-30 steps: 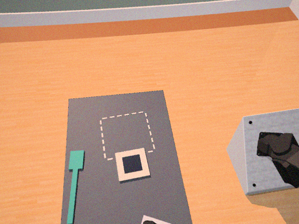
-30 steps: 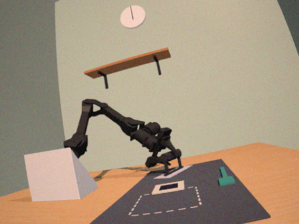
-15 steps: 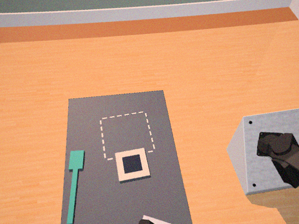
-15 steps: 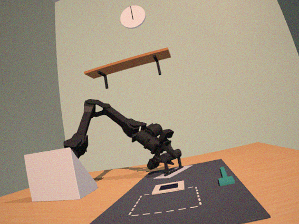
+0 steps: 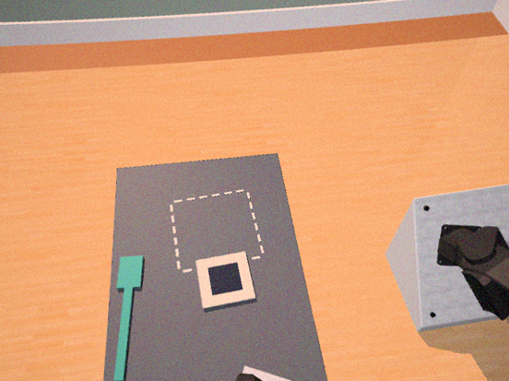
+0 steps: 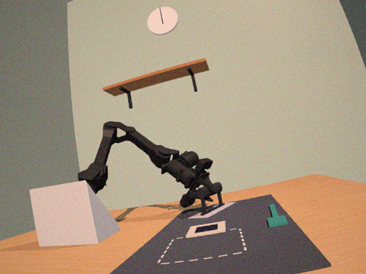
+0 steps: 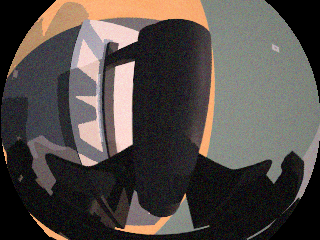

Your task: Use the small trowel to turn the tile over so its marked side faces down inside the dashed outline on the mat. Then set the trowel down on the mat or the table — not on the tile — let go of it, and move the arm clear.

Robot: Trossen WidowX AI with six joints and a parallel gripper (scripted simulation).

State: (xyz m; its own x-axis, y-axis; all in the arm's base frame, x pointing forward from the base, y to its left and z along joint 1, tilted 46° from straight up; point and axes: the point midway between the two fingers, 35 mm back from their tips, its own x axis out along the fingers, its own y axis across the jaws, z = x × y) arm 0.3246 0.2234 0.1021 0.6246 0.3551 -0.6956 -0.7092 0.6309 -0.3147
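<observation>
Now: gripper tip 19 cm to the left of the grey mat, 7 cm above it and 4 cm short of it. From my gripper tip the other things lie so: trowel 20 cm to the right, 18 cm ahead, 5 cm below; then tile 23 cm to the right, 4 cm below, 1 cm ahead.
</observation>
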